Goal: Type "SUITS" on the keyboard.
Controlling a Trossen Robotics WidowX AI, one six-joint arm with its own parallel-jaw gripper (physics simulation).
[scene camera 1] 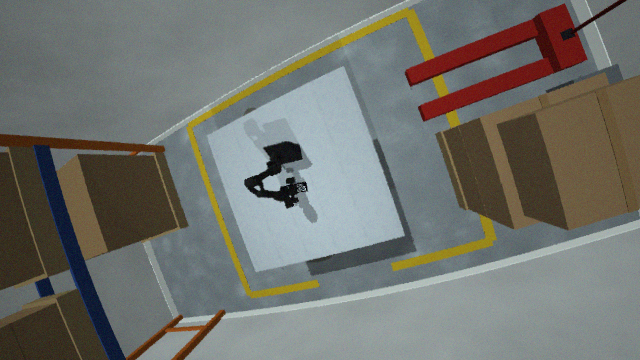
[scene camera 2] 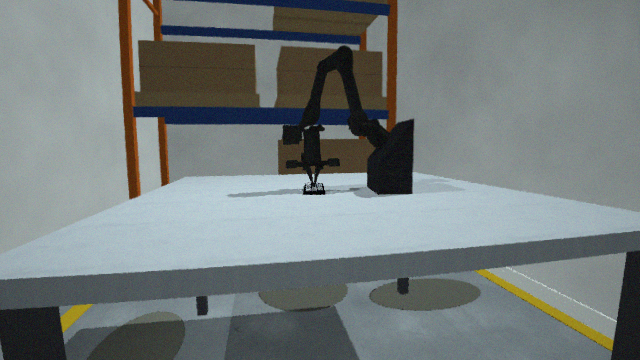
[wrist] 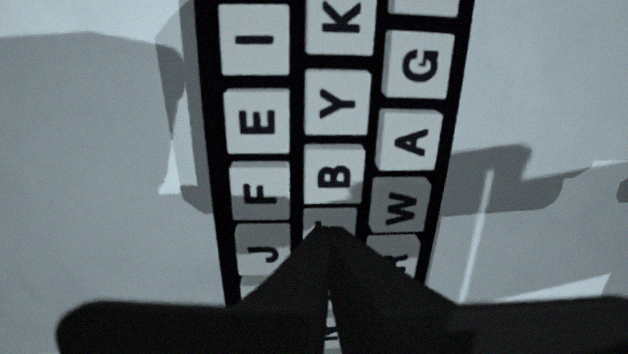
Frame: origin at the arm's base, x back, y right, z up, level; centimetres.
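Where they show: gripper, fingertip midpoint: point(scene camera 1: 297, 188) point(scene camera 2: 313, 187) point(wrist: 327, 239); arm's base, origin of the base link: point(scene camera 1: 275, 155) point(scene camera 2: 384, 141).
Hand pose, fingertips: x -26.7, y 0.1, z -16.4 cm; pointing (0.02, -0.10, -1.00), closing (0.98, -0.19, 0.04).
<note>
Things, the pixels of their top centre, and the offset from my fingertips. Level surfaces: height alone.
- black keyboard, middle of its top: point(wrist: 334, 160) point(scene camera 2: 313, 185) point(scene camera 1: 293, 188) dz +0.5, dx +0.6, dy +2.8 cm
- T key, middle of its top: point(wrist: 329, 232) dz +0.0, dx +0.1, dy +0.3 cm
- I key, middle of its top: point(wrist: 254, 40) dz +0.5, dx -0.9, dy +6.2 cm
- J key, middle of its top: point(wrist: 263, 254) dz +0.5, dx -2.0, dy +0.2 cm
- R key, middle of its top: point(wrist: 393, 264) dz +0.5, dx +1.9, dy -1.1 cm
- B key, middle of its top: point(wrist: 334, 177) dz +0.5, dx +0.5, dy +2.3 cm
- W key, middle of its top: point(wrist: 401, 209) dz +0.5, dx +2.3, dy +0.9 cm
- F key, middle of its top: point(wrist: 260, 195) dz +0.5, dx -1.6, dy +2.2 cm
- white table, its level: dz -1.2 cm
The black keyboard point(scene camera 1: 302, 187) point(scene camera 2: 314, 190) point(wrist: 215, 150) with pale square keys lies on the table. My gripper point(scene camera 2: 314, 183) point(wrist: 327, 239) is shut and empty, pointing straight down. Its fingertips are at the T key point(wrist: 340, 218), on it or very close above, and hide most of its letter; whether the key is pressed down I cannot tell. The I key point(wrist: 255, 40) is at the upper left of the wrist view. The S and U keys do not show as readable letters there. The fingers partly cover the J key point(wrist: 250, 250) and R key point(wrist: 400, 245).
In the wrist view, the B key point(wrist: 334, 175) is just above the fingertips, with the W key point(wrist: 400, 205) to the right and the F key point(wrist: 260, 192) to the left. The arm's base point(scene camera 1: 285, 152) point(scene camera 2: 392, 162) stands on the white table point(scene camera 1: 350, 200) point(scene camera 2: 320, 225), beside the keyboard.
</note>
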